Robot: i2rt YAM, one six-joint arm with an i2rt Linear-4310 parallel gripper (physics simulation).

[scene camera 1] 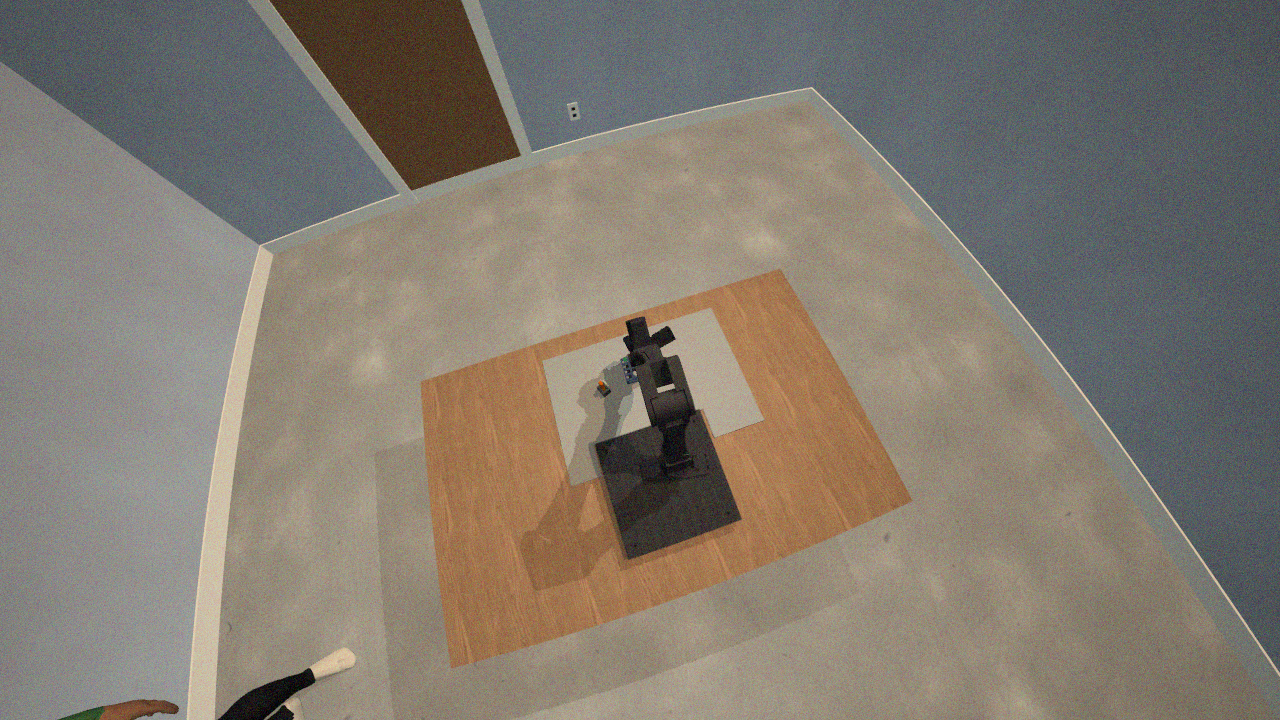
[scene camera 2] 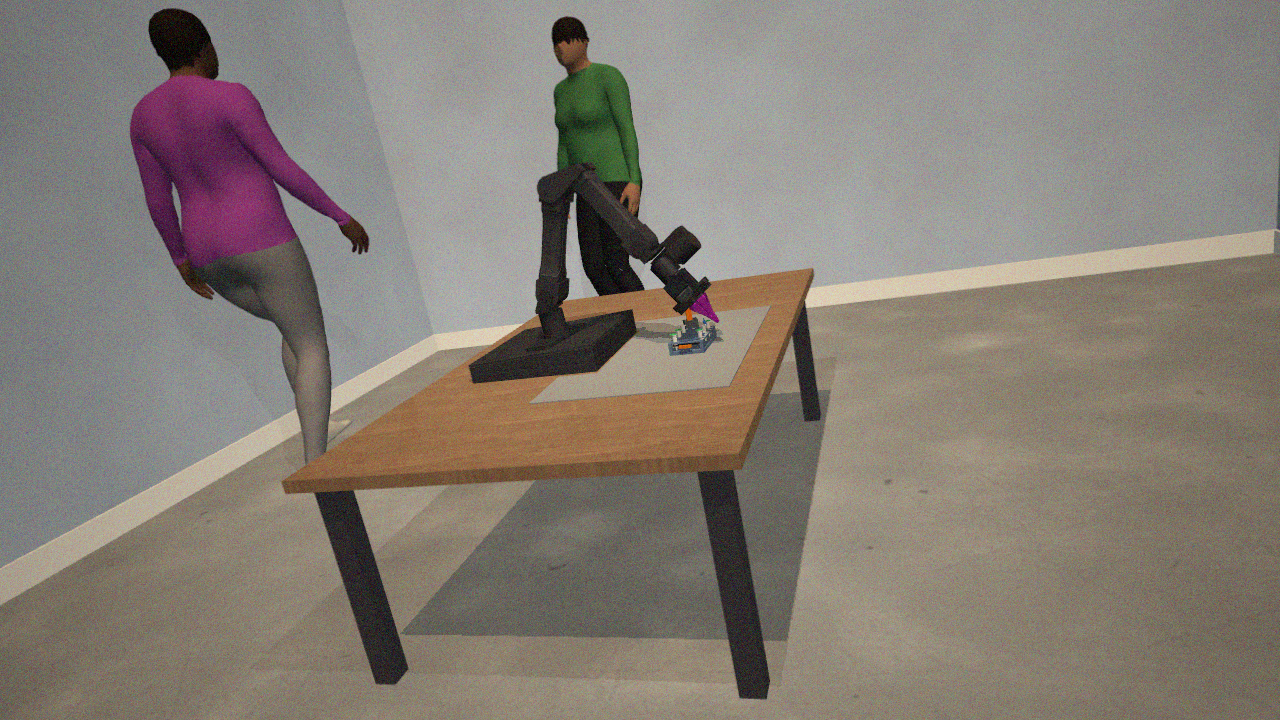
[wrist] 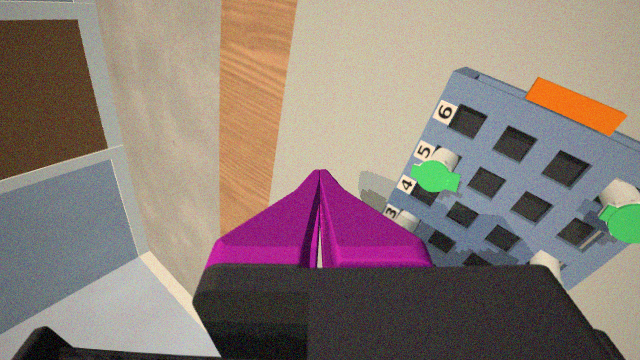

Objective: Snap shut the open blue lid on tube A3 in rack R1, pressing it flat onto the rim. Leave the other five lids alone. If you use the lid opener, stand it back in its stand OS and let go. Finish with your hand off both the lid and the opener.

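Places are measured from the arm's base along level axes (x ahead, y left, z up), in metres.
Pixels of known places: gripper, fingertip midpoint: (scene camera 2: 718, 321) (wrist: 320, 180); arm's base, link origin: (scene camera 1: 676, 466) (scene camera 2: 557, 338).
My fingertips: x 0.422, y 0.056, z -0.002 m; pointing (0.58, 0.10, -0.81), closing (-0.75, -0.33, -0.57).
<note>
For each thing: its middle in the pictures, then the offset to it from my fingertips. "spot": a spot on its surface instead. Level surfaces: height alone.
- Rack R1, body centre: (wrist: 473, 239) (scene camera 2: 691, 334) (scene camera 1: 642, 364) dy -0.010, dx -0.071, dz -0.023 m
- A3, surface spot: (wrist: 407, 219) spot: dy +0.001, dx -0.043, dz -0.020 m
- orange lid opener, body centre: (scene camera 2: 689, 314) (scene camera 1: 602, 386) dy +0.132, dx -0.131, dz -0.009 m
- pale mat, surface height: dz -0.055 m
- wooden table, surface height: dz -0.058 m
Rack R1 (wrist: 477, 152) (scene camera 2: 702, 348) (scene camera 1: 630, 376) is a blue block with square holes and printed row numbers, at the right of the wrist view. The tube at label 3, A3 (wrist: 407, 219), shows in part beside the magenta fingers; its blue lid does not show and its rim is hidden. Green lids (wrist: 436, 176) (wrist: 625, 223) sit on two other tubes. My gripper (wrist: 320, 180) (scene camera 2: 716, 320) is shut and empty, its tips pointing down past the numbered side of the rack. The orange lid opener (scene camera 2: 689, 315) (scene camera 1: 601, 383) stands in its dark stand OS (scene camera 1: 605, 391).
The rack and stand are on a pale mat (scene camera 1: 725, 376) (scene camera 2: 626, 380) on the wooden table (scene camera 1: 501, 501) (scene camera 2: 537, 438). The black arm base (scene camera 1: 666, 501) (scene camera 2: 554, 353) is behind them. Two people (scene camera 2: 214, 170) (scene camera 2: 590, 125) stand near the table.
</note>
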